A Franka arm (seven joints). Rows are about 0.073 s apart.
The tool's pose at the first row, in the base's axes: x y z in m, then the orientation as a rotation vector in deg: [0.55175 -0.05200 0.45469 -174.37 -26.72 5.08]
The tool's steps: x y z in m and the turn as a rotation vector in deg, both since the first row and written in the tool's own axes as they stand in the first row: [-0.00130 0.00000 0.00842 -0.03 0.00 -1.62]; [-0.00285 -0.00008 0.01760 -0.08 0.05 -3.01]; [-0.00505 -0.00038 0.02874 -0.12 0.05 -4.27]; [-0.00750 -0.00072 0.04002 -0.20 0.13 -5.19]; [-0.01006 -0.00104 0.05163 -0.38 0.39 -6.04]
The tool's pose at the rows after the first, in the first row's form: [0.54995 -0.05195 0.44636 -173.96 -29.18 5.00]; [0.54785 -0.05187 0.43729 -173.60 -31.29 4.84]; [0.54493 -0.05166 0.42632 -173.25 -33.20 4.77]; [0.54175 -0.05149 0.41522 -173.03 -34.60 4.59]; [0.53844 -0.05135 0.40379 -172.89 -35.90 4.11]
